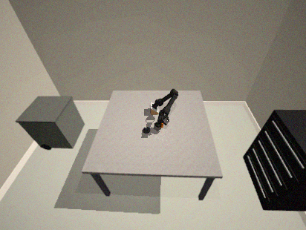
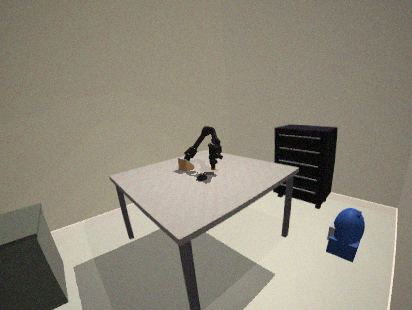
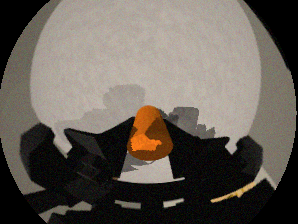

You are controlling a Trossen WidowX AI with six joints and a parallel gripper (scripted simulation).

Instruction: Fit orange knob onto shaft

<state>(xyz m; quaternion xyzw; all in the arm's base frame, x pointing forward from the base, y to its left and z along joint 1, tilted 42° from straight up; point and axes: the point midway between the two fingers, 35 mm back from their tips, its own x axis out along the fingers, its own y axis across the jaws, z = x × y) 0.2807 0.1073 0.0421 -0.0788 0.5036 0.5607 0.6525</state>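
Right now the dark round pedestal is 50 mm ahead of my gripper tip and 170 mm to the right of it. Round my gripper tip: orange knob (30 mm above).
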